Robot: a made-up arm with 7 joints. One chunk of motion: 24 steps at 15 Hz.
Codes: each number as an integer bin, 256 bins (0 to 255) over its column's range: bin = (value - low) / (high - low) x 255, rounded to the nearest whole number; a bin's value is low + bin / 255 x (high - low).
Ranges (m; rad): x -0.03..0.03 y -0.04..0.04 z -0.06..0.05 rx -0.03..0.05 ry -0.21..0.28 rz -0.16..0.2
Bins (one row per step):
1: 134 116 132 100 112 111
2: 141 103 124 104 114 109
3: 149 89 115 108 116 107
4: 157 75 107 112 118 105
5: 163 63 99 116 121 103
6: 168 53 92 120 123 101
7: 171 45 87 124 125 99
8: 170 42 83 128 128 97
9: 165 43 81 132 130 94
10: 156 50 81 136 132 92
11: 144 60 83 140 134 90
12: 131 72 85 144 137 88
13: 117 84 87 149 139 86
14: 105 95 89 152 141 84
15: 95 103 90 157 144 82
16: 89 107 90 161 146 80
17: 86 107 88 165 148 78
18: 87 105 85 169 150 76
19: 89 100 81 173 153 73
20: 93 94 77 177 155 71
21: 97 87 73 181 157 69
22: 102 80 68 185 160 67
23: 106 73 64 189 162 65
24: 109 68 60 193 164 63
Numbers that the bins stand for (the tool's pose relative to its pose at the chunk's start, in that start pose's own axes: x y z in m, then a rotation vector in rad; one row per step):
1: 0.0015 -0.0036 -0.0031 0.0014 0.0052 -0.0033
2: 0.0032 -0.0077 -0.0065 0.0026 0.0091 -0.0061
3: 0.0051 -0.0121 -0.0104 0.0039 0.0129 -0.0089
4: 0.0069 -0.0165 -0.0138 0.0051 0.0167 -0.0118
5: 0.0084 -0.0202 -0.0173 0.0064 0.0225 -0.0146
6: 0.0095 -0.0234 -0.0203 0.0076 0.0264 -0.0174
7: 0.0102 -0.0259 -0.0225 0.0089 0.0302 -0.0202
8: 0.0100 -0.0268 -0.0242 0.0102 0.0360 -0.0231
9: 0.0088 -0.0265 -0.0251 0.0114 0.0398 -0.0273
10: 0.0067 -0.0243 -0.0251 0.0127 0.0436 -0.0301
11: 0.0039 -0.0212 -0.0242 0.0139 0.0475 -0.0329
12: 0.0008 -0.0174 -0.0233 0.0152 0.0533 -0.0358
13: -0.0025 -0.0136 -0.0225 0.0167 0.0571 -0.0386
14: -0.0053 -0.0102 -0.0216 0.0177 0.0609 -0.0414
15: -0.0076 -0.0077 -0.0212 0.0193 0.0667 -0.0442
16: -0.0091 -0.0064 -0.0212 0.0205 0.0705 -0.0471
17: -0.0098 -0.0064 -0.0220 0.0218 0.0744 -0.0499
18: -0.0095 -0.0071 -0.0233 0.0230 0.0782 -0.0527
19: -0.0091 -0.0086 -0.0251 0.0243 0.0840 -0.0569
20: -0.0081 -0.0105 -0.0268 0.0255 0.0878 -0.0598
21: -0.0072 -0.0127 -0.0285 0.0268 0.0917 -0.0626
22: -0.0060 -0.0149 -0.0307 0.0280 0.0975 -0.0654
23: -0.0051 -0.0171 -0.0324 0.0293 0.1013 -0.0682
24: -0.0044 -0.0187 -0.0341 0.0305 0.1051 -0.0711

